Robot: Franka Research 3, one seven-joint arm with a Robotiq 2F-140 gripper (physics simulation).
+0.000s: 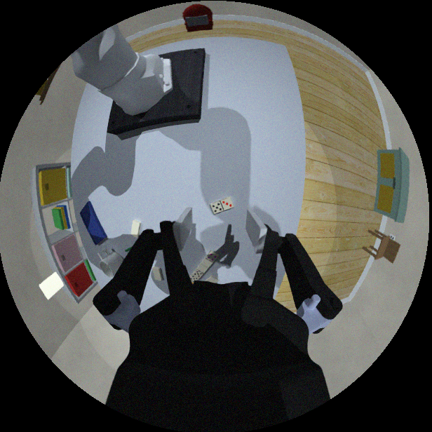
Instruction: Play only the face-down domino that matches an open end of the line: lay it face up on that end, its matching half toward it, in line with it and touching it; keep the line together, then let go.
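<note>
A face-up domino point(221, 205) with black pips on its left half and red pips on its right half lies on the table, a little beyond the fingertips. My gripper point(219, 217) is open and empty, its fingers wide apart above the table. Nearer the palm, a slanting row of face-up dominoes point(204, 267) shows purple and black pips; its lower end is partly hidden by the gripper body. A blank, pale domino point(136, 228) lies to the left of the left finger. Another pale piece point(158, 273) lies between the left linkage and finger. Exact pip counts in the row are unclear.
A grey-white mug point(111, 262) and a green pen point(128, 248) are at the left, partly behind the left linkage. A dark blue box point(93, 222) lies near the left table edge. The robot's black base point(185, 85) stands at the far side.
</note>
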